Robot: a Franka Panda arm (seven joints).
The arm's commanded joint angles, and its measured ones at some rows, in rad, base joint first. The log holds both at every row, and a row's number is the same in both.
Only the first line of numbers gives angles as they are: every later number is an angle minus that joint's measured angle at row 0.
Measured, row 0:
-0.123 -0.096 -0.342 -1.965 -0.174 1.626 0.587
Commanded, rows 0 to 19:
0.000 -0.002 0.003 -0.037 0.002 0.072 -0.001
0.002 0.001 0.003 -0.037 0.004 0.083 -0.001
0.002 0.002 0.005 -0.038 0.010 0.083 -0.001
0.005 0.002 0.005 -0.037 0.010 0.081 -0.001
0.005 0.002 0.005 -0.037 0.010 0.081 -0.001
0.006 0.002 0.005 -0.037 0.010 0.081 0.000
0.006 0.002 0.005 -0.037 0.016 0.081 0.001
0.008 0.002 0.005 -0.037 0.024 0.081 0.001
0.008 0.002 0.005 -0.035 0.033 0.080 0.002
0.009 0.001 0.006 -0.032 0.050 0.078 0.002
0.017 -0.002 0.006 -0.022 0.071 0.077 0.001
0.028 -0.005 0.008 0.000 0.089 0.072 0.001
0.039 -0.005 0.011 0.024 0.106 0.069 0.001
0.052 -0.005 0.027 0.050 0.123 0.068 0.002
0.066 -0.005 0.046 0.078 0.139 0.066 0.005
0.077 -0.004 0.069 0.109 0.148 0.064 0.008
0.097 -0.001 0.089 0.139 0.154 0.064 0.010
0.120 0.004 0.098 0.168 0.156 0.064 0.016
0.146 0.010 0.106 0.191 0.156 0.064 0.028
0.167 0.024 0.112 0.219 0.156 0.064 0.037
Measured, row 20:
0.112 -0.004 0.091 0.139 0.146 0.069 0.009
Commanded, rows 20 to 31:
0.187 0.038 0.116 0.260 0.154 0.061 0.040
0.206 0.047 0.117 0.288 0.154 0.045 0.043
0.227 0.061 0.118 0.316 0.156 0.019 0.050
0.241 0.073 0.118 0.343 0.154 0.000 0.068
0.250 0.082 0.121 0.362 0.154 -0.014 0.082
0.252 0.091 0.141 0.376 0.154 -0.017 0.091
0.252 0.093 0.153 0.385 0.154 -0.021 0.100
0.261 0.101 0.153 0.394 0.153 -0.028 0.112
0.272 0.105 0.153 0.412 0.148 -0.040 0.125
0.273 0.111 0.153 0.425 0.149 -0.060 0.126
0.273 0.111 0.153 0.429 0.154 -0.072 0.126
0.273 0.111 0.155 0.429 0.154 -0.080 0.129
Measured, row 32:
0.272 0.091 0.153 0.381 0.146 -0.027 0.113
